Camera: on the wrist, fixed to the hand. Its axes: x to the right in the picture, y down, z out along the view.
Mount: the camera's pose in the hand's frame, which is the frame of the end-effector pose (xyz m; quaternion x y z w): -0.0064 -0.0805 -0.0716 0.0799 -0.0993 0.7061 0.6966
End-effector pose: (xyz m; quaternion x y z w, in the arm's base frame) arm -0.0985 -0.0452 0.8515 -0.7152 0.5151 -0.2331 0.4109
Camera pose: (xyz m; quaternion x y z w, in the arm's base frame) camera -0.1111 -0.0535 0.9584 -0.1248 0.8044 0.1576 0.5591
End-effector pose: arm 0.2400 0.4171 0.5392 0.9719 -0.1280 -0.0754 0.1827
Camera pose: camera 0.2655 0.5154 0.5757 0.5937 -0.7995 -0.0098 0.0901
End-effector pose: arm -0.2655 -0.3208 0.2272 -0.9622 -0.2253 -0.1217 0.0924
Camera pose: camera -0.3216 -0.2691 0.3036 -0.8341 0.5036 0.0940 0.2048
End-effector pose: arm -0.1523 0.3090 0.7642 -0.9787 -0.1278 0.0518 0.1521
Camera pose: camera -0.1673 0.3611 0.8575 -0.7547 0.5910 0.2509 0.1349
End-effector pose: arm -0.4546 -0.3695 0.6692 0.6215 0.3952 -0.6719 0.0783
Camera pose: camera -0.4459 -0.2726 0.7159 0.6515 -0.2250 -0.5060 0.5185
